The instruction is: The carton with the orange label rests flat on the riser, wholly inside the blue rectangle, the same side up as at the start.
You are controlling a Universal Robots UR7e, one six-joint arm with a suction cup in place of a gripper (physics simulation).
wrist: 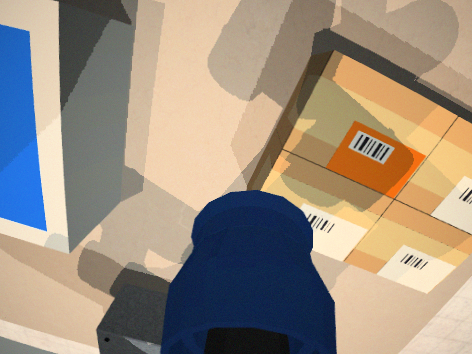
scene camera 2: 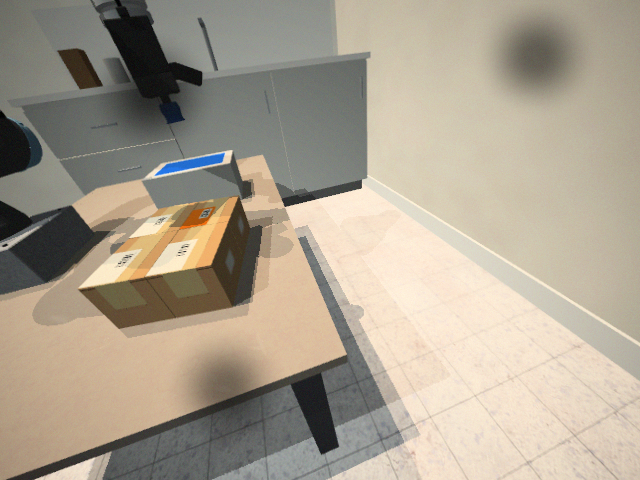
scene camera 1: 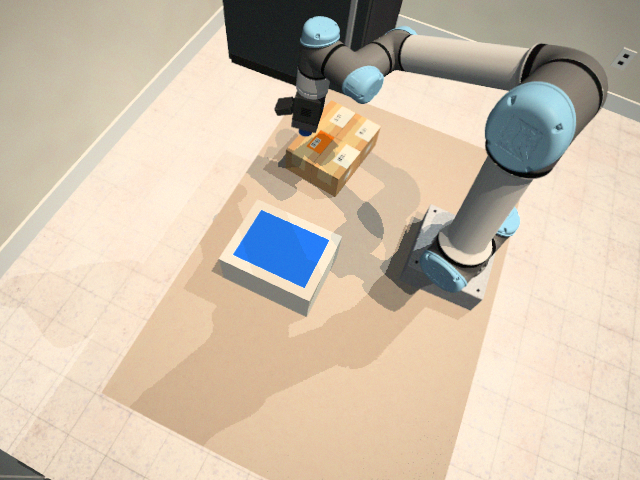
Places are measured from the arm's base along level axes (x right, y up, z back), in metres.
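Where they show: hand at its tool point: (wrist: 251,243) (scene camera 2: 176,121) (scene camera 1: 305,131).
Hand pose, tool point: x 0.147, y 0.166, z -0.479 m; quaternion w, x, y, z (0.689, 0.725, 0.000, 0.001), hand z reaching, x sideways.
Things, the pixels of their top centre, and the offset from my tool point. "*": a spot on its surface instead. Level surfaces: height alone.
- riser at its top centre: (scene camera 1: 281,247) (scene camera 2: 192,163) dx -0.274, dy -0.136, dz +0.014 m
- pale block with a blue rectangle, surface spot: (wrist: 20,150) * dx -0.220, dy -0.135, dz +0.032 m
- table at its surface level: dy -0.256 m
The carton (scene camera 1: 338,149) (scene camera 2: 170,245) (wrist: 385,215) lies flat on the table, apart from the riser. Its orange label (scene camera 1: 320,141) (scene camera 2: 197,217) (wrist: 375,160) faces up, among several pale labels. The riser (scene camera 1: 266,290) (scene camera 2: 193,188) (wrist: 95,150) is a pale block with a blue rectangle (scene camera 1: 281,248) (scene camera 2: 191,164) (wrist: 20,150) on its top. No carton is on it. My gripper (scene camera 1: 305,132) (scene camera 2: 172,112) (wrist: 252,212), a dark blue suction cup, is open and holds nothing. It hangs in the air above the level of the carton's top, near the carton in scene camera 1.
The grey mounting block (scene camera 1: 426,232) (scene camera 2: 43,250) (wrist: 132,315) of my arm stands on the table (scene camera 1: 387,403) (scene camera 2: 289,341). A dark cabinet (scene camera 1: 279,38) stands behind the carton in scene camera 1. Grey cupboards (scene camera 2: 325,118) stand beyond the table in scene camera 2.
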